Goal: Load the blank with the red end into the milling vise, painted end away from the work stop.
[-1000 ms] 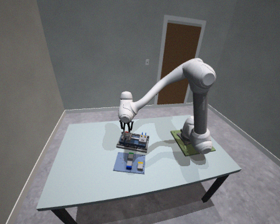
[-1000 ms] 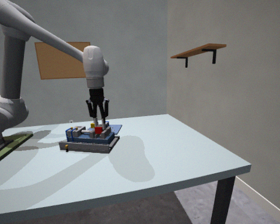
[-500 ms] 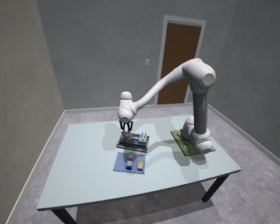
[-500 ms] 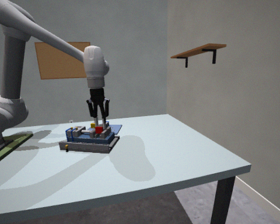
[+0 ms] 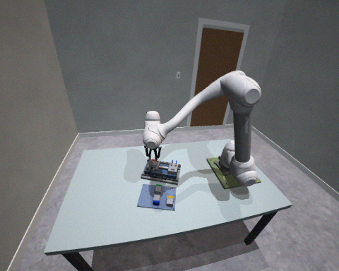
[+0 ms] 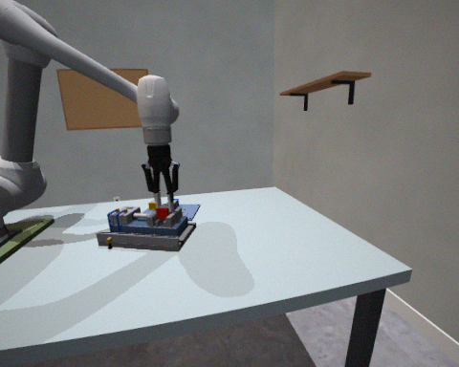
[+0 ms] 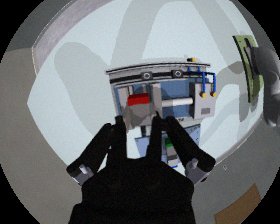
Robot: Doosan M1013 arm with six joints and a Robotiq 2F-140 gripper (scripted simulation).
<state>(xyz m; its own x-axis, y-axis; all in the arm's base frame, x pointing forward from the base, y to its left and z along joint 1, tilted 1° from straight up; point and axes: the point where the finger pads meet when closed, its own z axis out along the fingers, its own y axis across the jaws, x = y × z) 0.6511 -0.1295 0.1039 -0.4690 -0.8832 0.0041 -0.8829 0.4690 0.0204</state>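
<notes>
Right now the red-ended blank is 30 mm below my hand. The rest, counted from my hand: milling vise 90 mm below, 60 mm behind, 30 mm to the left; then blue-ended blank 290 mm to the left, 110 mm below, 40 mm ahead; then green-ended blank 200 mm to the left, 110 mm below, 10 mm ahead.
</notes>
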